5 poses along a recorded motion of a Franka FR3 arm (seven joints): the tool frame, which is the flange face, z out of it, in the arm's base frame.
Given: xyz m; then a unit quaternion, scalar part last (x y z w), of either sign.
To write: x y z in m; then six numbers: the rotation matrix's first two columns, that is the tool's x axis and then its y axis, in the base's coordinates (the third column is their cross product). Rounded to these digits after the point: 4 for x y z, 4 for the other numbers.
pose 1, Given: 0.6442, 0.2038, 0.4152, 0.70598, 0.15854, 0.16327, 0.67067
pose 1, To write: 0.6442, 0.2038, 0.4152, 0.8964, 0.4429, 0.0179, 0.0049, -0.0501, 0.9987
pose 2, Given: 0.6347, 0.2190, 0.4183, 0.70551, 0.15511, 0.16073, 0.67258
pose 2, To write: 0.6347, 0.2190, 0.4183, 0.9002, 0.4351, 0.0181, 0.0027, -0.0472, 0.9989
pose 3, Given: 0.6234, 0.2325, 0.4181, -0.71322, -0.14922, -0.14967, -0.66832
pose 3, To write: 0.6234, 0.2325, 0.4181, 0.9107, 0.4129, 0.0140, 0.0128, -0.0622, 0.9980
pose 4, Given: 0.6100, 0.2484, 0.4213, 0.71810, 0.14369, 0.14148, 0.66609
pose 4, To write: 0.6100, 0.2484, 0.4213, 0.9187, 0.3948, 0.0118, 0.0179, -0.0714, 0.9973
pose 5, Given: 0.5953, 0.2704, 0.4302, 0.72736, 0.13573, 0.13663, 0.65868
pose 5, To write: 0.5953, 0.2704, 0.4302, 0.9258, 0.3774, 0.0200, 0.0175, -0.0954, 0.9953
